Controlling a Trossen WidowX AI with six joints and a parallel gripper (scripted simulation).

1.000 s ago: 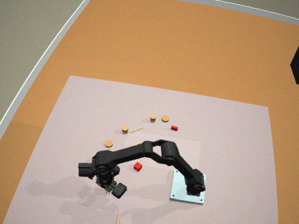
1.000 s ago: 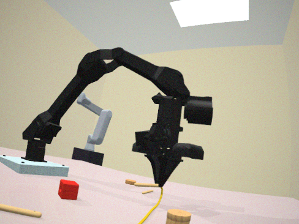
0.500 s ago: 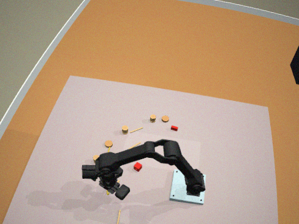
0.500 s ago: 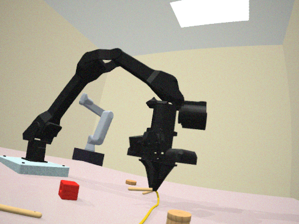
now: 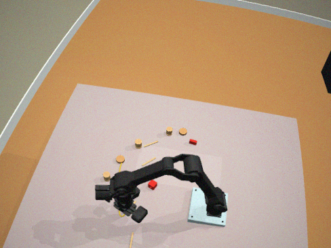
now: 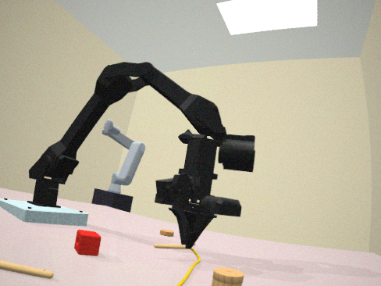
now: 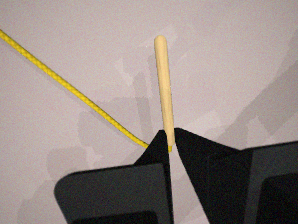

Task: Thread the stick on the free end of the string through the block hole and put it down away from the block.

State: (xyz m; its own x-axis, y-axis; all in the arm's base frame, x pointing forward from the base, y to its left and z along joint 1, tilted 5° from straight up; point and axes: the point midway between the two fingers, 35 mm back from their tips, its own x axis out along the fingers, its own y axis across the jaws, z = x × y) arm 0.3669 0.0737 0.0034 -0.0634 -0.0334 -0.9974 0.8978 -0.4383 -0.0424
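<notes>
Now: the red block 9 cm behind my gripper tip and 16 cm to the right of it. Round my gripper tip: round button: 9 cm ahead, 27 cm to the right, 1 cm below.
</notes>
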